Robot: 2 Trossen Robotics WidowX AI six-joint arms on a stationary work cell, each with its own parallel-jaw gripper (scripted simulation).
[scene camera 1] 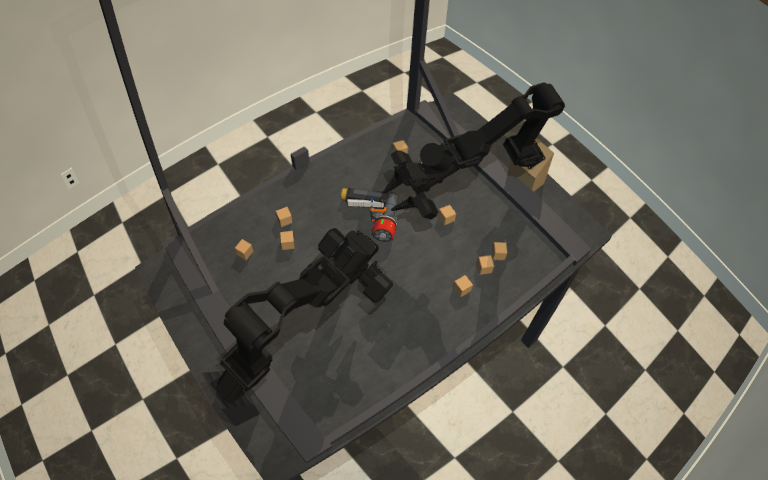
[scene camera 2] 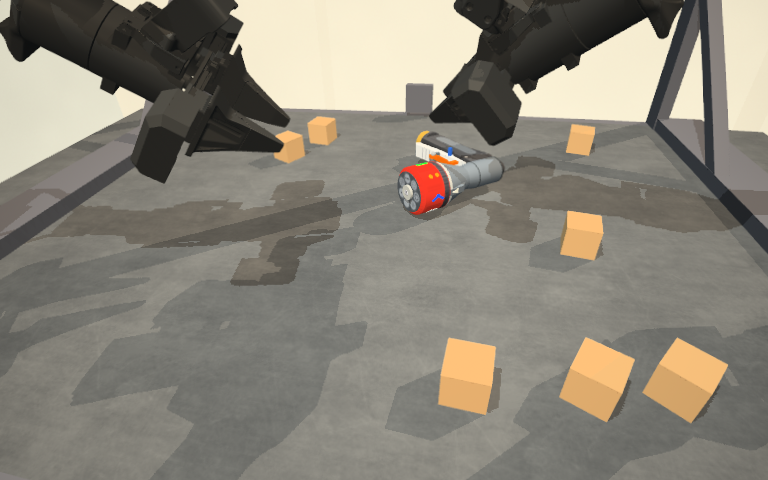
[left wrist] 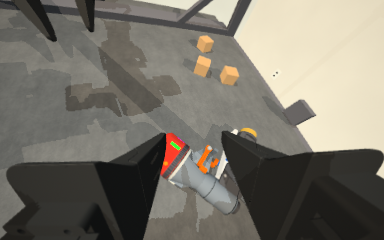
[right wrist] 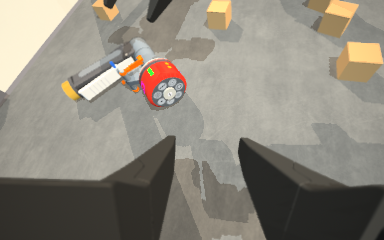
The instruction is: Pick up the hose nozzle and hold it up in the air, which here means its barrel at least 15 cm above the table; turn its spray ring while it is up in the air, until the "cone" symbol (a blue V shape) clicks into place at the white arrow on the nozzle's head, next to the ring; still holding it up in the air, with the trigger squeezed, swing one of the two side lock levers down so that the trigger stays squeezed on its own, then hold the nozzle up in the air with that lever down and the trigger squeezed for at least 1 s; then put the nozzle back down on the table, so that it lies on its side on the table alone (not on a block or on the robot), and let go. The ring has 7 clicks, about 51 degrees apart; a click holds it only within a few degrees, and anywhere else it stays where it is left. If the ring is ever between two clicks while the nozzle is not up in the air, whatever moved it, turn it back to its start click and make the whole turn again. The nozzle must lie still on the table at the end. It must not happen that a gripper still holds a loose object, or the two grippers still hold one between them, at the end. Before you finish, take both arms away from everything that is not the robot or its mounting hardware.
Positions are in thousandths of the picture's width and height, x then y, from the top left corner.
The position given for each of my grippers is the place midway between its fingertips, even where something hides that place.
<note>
In view: my left gripper (scene camera 2: 571,222), my right gripper (scene camera 2: 372,282) and a hose nozzle (scene camera 2: 619,351).
The hose nozzle shows as well in scene camera 1 (scene camera 1: 473,414), in the left wrist view (left wrist: 582,806) and in the right wrist view (right wrist: 270,298). My left gripper is seen too in scene camera 1 (scene camera 1: 505,420) and in the left wrist view (left wrist: 507,569). My right gripper is seen too in scene camera 1 (scene camera 1: 481,534) and in the right wrist view (right wrist: 540,602).
</note>
